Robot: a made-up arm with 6 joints.
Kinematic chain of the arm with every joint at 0, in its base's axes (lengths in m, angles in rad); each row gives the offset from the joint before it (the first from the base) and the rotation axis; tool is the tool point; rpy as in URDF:
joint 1: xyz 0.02 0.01 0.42 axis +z
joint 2: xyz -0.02 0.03 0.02 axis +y
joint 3: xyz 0 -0.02 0.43 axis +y
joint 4: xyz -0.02 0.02 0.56 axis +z
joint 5: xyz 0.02 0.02 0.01 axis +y
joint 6: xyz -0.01 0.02 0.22 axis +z
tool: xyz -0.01 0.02 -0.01 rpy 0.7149 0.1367 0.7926
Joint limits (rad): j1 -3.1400..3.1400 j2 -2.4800..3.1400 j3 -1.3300..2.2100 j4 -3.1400..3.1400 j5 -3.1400..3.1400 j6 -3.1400..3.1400
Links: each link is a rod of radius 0.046 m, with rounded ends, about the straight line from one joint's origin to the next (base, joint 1, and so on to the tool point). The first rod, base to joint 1, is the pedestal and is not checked.
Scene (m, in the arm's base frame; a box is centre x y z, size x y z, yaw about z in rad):
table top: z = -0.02
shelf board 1: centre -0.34 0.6 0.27 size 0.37 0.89 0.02 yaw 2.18
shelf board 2: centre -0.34 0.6 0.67 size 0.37 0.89 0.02 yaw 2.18
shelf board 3: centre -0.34 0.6 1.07 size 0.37 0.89 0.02 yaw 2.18
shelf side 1: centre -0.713 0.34 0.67 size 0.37 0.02 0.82 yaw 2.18
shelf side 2: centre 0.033 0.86 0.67 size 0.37 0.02 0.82 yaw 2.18
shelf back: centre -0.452 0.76 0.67 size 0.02 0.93 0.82 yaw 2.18
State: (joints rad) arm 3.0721 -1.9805 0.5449 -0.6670 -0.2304 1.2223
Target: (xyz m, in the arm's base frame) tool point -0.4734 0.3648 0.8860
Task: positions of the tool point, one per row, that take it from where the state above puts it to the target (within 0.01 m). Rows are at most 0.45 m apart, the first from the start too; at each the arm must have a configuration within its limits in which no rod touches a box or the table.
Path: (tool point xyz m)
1: 1.0949 -0.2307 0.7434
2: 0.8413 -0.2464 1.0763
3: 0.4920 -0.1971 1.2673
4: 0.1287 -0.0884 1.2873
5: -0.1680 0.0500 1.1453
6: -0.3399 0.1735 0.8860
7: -0.4083 0.2580 0.9000
8: -0.4734 0.3648 0.8860

